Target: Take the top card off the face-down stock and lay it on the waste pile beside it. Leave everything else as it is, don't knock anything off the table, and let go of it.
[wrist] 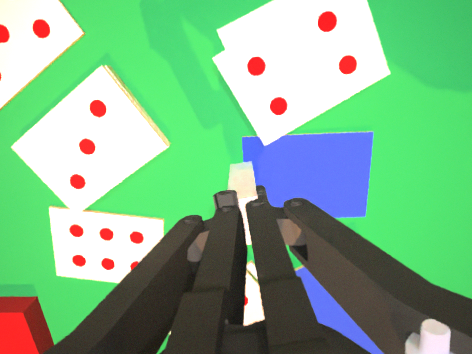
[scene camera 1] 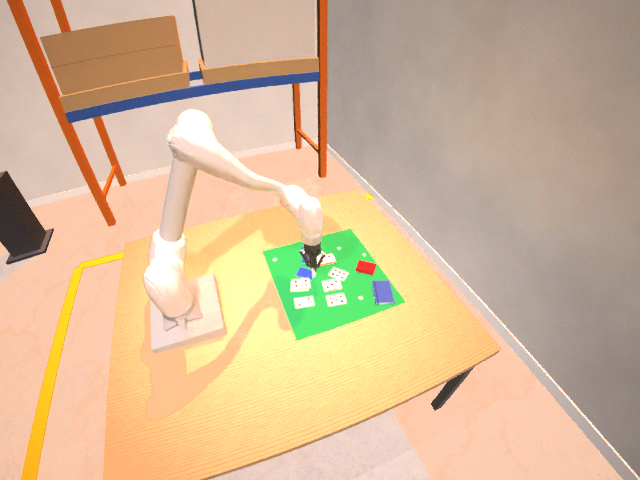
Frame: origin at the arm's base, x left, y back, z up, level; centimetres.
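Where they show: gripper, fingertip midpoint: [wrist: 244, 180] [scene camera 1: 314, 275]; arm's base, origin of the base link: [scene camera 1: 180, 309].
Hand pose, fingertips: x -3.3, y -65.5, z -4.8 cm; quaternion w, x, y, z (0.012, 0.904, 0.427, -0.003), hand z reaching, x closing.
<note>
Each offset is from my fingertips to the centre of the thing. Level surfaces: height alone.
My gripper [scene camera 1: 313, 271] [wrist: 244, 180] is shut and empty, its pale fingertips low over the mat beside a lone blue face-down card @(dx +3.2, dy +3.1, dz -0.1 cm) [scene camera 1: 304, 272] [wrist: 320, 175]. The face-down stock @(dx +12.3, dy -2.4, dz +1.0 cm) [wrist: 332, 309] shows as a blue part behind the fingers in the wrist view; in the scene view the gripper mostly hides it. The face-up waste pile @(dx +7.2, dy -10.1, dz +1.1 cm) [scene camera 1: 328, 259] [wrist: 253, 302] lies beside the stock, largely covered by the fingers in the wrist view.
A four-pip pile @(dx -2.5, dy +8.2, dz +0.8 cm) [scene camera 1: 299, 284] [wrist: 305, 60] overlaps the lone blue card's corner in the wrist view. A three-pip pile @(dx -9.8, dy -4.9, dz +0.8 cm) [scene camera 1: 331, 285] [wrist: 90, 142], a six-pip card @(dx -4.4, dy -11.6, dz -0.1 cm) [scene camera 1: 338, 273] [wrist: 106, 247], a red box @(dx -7.5, dy -25.9, dz +0.7 cm) [scene camera 1: 366, 267] [wrist: 17, 327] and a blue book @(dx -24.7, dy -24.5, dz +0.3 cm) [scene camera 1: 383, 292] lie on the green mat @(dz -0.3 cm) [scene camera 1: 320, 322].
</note>
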